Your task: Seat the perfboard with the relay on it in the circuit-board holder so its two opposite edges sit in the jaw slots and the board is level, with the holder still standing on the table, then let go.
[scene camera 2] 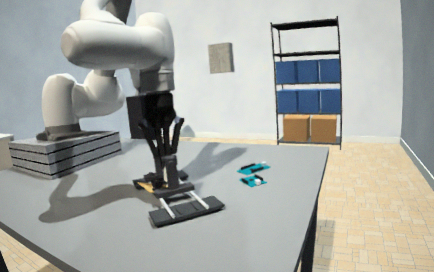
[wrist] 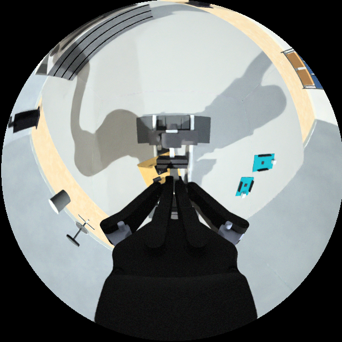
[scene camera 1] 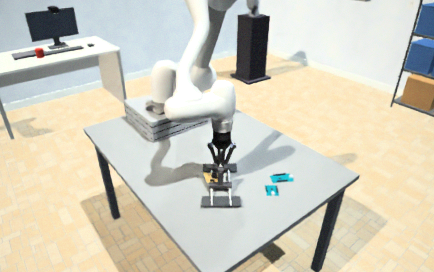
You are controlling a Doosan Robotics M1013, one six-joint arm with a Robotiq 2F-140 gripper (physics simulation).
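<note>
The yellow perfboard, with small black parts on it, lies low and skewed at the left side of the circuit-board holder. It sticks out past the left rail, and part of it is hidden under the jaws. The dark grey holder stands on the table on two feet joined by two white rails. My gripper is shut with nothing between its fingers. It points straight down, its tips at the holder's jaws, just right of the perfboard. I cannot tell whether the tips touch the board.
Two teal circuit boards lie flat to the right of the holder. The arm's stacked base plate sits at the table's back corner. A shelf rack stands beyond the table.
</note>
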